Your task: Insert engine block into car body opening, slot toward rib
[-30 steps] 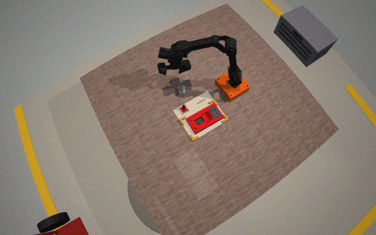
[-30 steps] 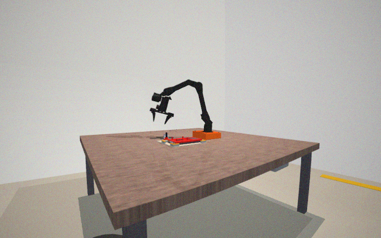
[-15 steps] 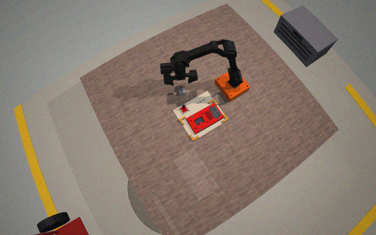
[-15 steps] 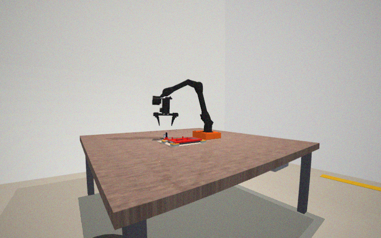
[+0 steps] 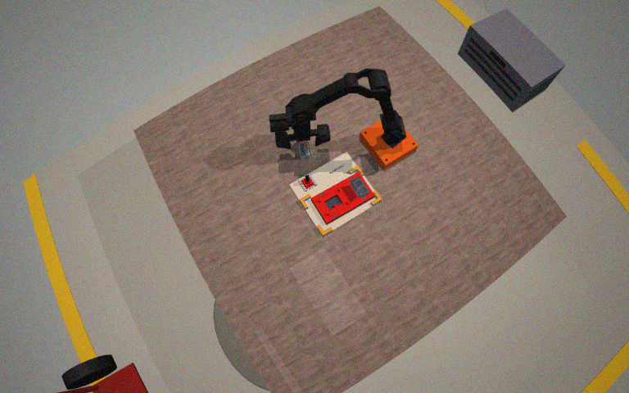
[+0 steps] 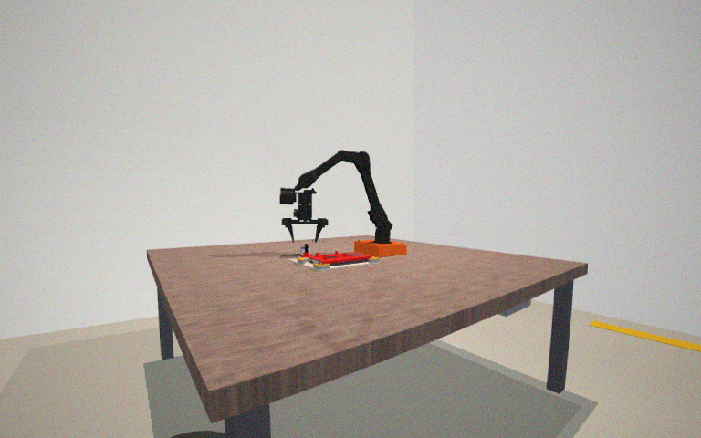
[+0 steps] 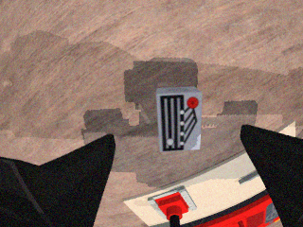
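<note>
Now: gripper tip 40 mm above the grey engine block.
</note>
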